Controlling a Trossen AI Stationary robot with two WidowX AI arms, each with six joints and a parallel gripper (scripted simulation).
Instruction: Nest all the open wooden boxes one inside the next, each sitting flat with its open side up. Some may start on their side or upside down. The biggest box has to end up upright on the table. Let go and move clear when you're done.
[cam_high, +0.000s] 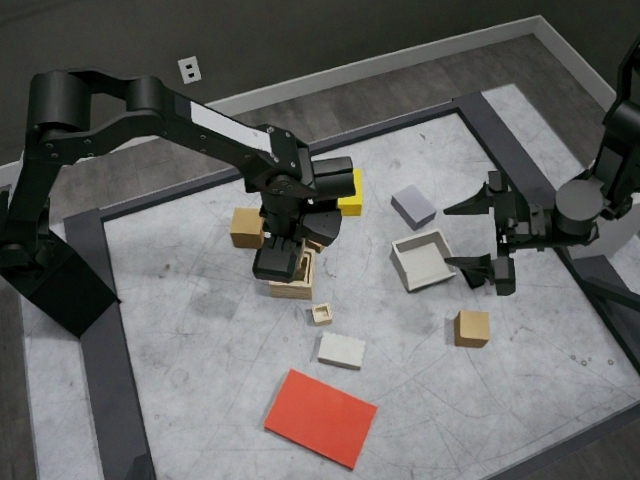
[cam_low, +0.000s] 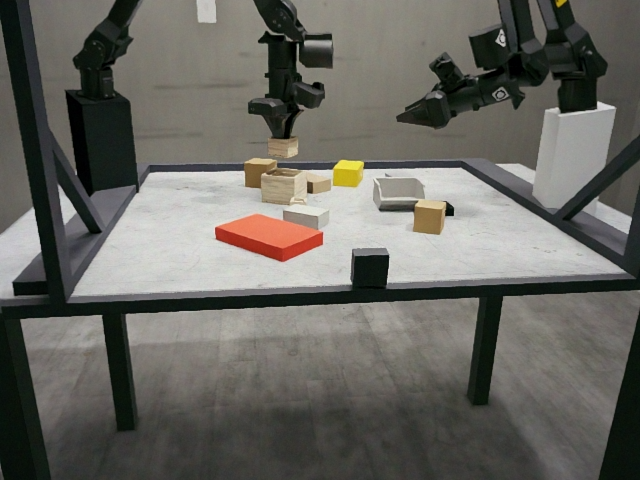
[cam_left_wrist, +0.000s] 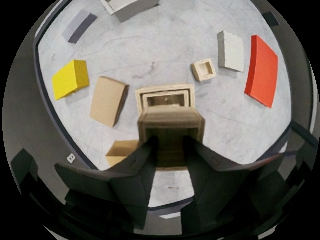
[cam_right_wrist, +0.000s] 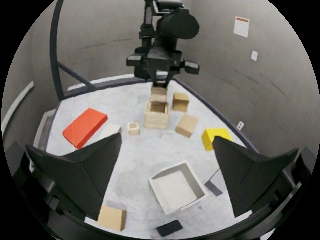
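My left gripper is now 140 mm above the tan block, 100 mm short of it and 50 mm to the left of it. Also, from my left hand: red slab: 260 mm behind, 140 mm below, 20 mm to the right; white block: 160 mm behind, 140 mm below, 70 mm to the right; white tray: 250 mm to the right, 130 mm below, 10 mm behind.
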